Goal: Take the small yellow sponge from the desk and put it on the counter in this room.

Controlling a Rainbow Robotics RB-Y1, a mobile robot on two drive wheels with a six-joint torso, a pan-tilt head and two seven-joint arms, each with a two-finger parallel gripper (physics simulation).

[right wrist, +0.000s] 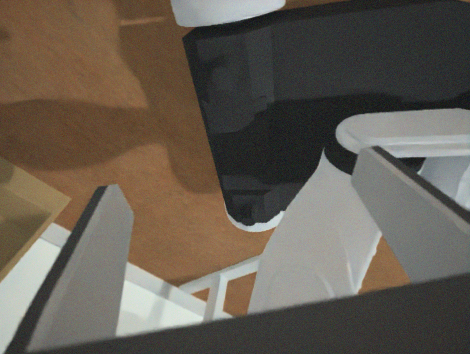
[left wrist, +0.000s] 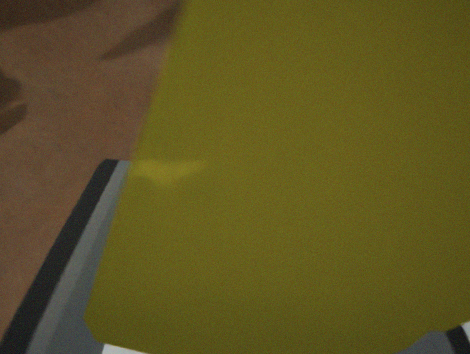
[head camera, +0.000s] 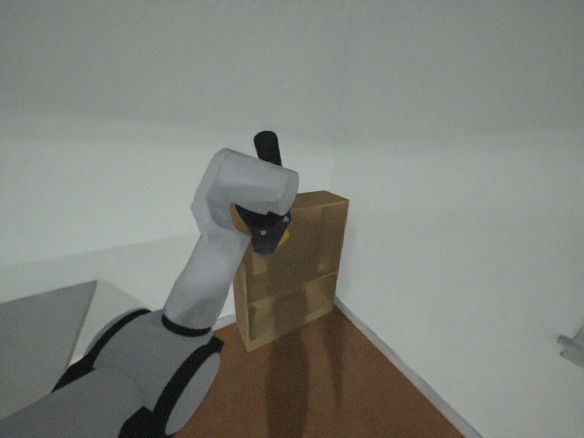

Note:
In view: the left gripper [head camera: 276, 239], the right gripper [right wrist: 243, 182], a yellow sponge [left wrist: 294, 178], a grey desk [right wrist: 217, 281] and a brown wooden shelf unit [head camera: 318, 219].
The left gripper also shows in the left wrist view [left wrist: 246, 193]. The right wrist view misses the yellow sponge: it is out of frame.

